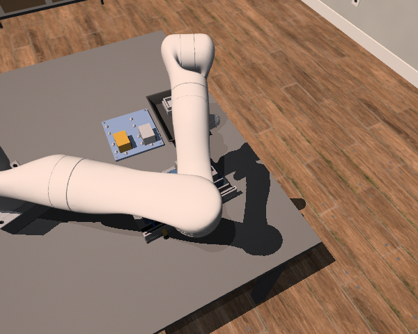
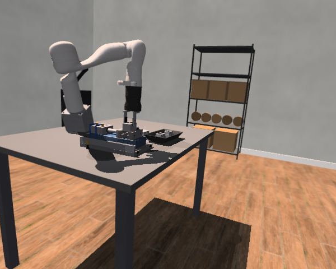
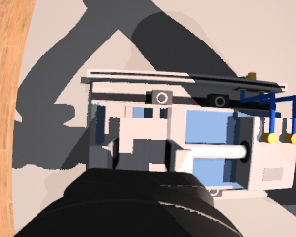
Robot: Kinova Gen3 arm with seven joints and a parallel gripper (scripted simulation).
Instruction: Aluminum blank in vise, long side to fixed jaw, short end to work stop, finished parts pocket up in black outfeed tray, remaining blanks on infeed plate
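The fixed jaw is 3 cm ahead of my hand and 6 cm below it. Also, from my hand: yellow brass blank 11 cm behind, 28 cm to the left, 11 cm below; then vise 7 cm behind, 1 cm to the left, 10 cm below; then infeed plate 6 cm behind, 31 cm to the left, 13 cm below.
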